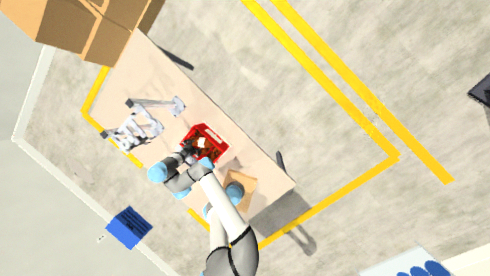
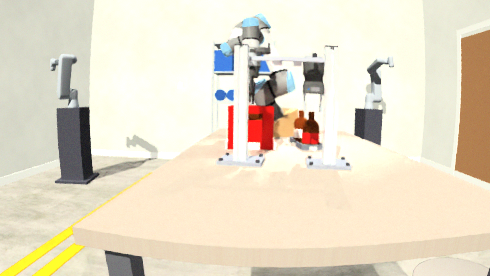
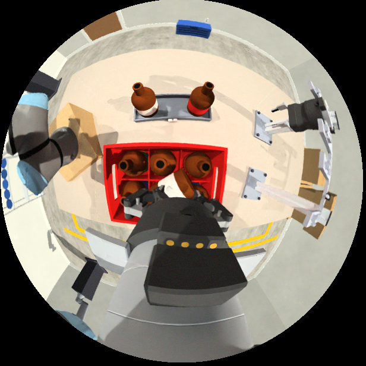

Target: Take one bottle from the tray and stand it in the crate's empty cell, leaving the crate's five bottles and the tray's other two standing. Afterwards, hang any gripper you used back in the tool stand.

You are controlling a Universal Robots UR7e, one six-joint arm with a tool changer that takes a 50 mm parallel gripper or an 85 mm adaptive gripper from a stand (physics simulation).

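Note:
A brown bottle with a white label (image 1: 201, 143) (image 3: 171, 188) lies tipped across the top of the red crate (image 2: 267, 130) (image 3: 108, 177); its neck end is hidden. Three bottles stand in the crate's far row (image 3: 162, 162); two show partly in the near row, and the cell beneath the tipped bottle is hidden. My adaptive gripper (image 3: 180, 194) is open over the crate at the tipped bottle; contact cannot be told. The grey tray (image 3: 172, 116) holds a white-label bottle (image 3: 145, 100) and a red-label bottle (image 2: 311, 131) (image 3: 201, 101), both standing. The tool stand (image 2: 330, 100) (image 3: 255, 185) holds another gripper (image 2: 314, 77) (image 3: 305, 115).
A cardboard box (image 1: 245, 181) (image 3: 91, 125) is beside the crate, near the arm's base. The stand's posts and crossbar rise beyond the crate's other end. Large cartons (image 1: 65, 30) are past the table's far end. The tray lies alongside the crate.

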